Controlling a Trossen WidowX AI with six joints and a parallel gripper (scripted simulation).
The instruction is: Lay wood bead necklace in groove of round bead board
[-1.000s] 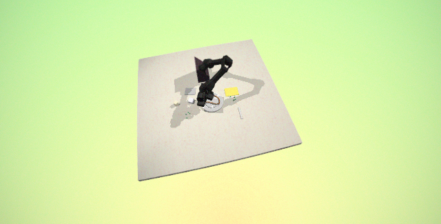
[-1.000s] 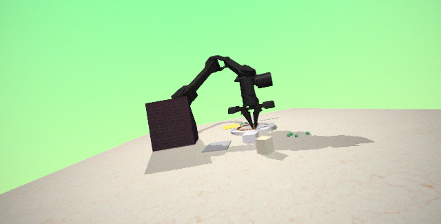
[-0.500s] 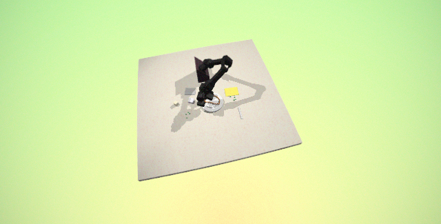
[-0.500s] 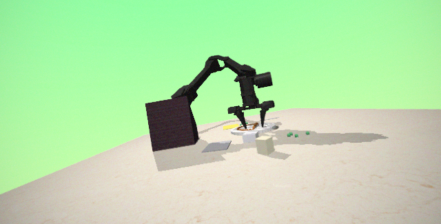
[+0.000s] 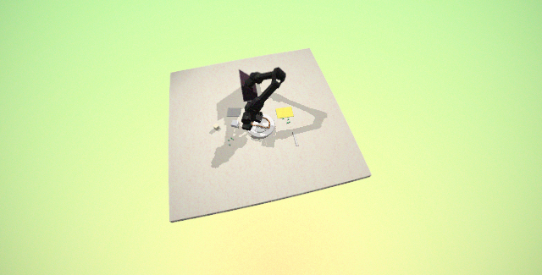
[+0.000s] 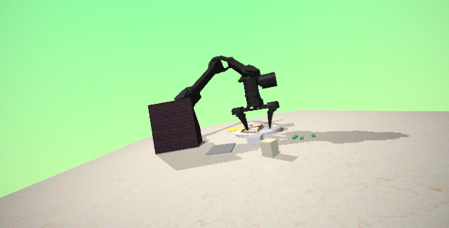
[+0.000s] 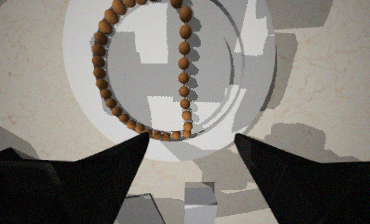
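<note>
Right now the round white bead board is 60 mm to the left of my gripper tip and 10 mm below it. The rest, counted from my gripper tip: cream cube (30 mm behind, 250 mm to the right); then yellow card (80 mm behind, 260 mm to the left, 20 mm below); then grey flat plate (150 mm behind, 120 mm to the right, 20 mm below).
</note>
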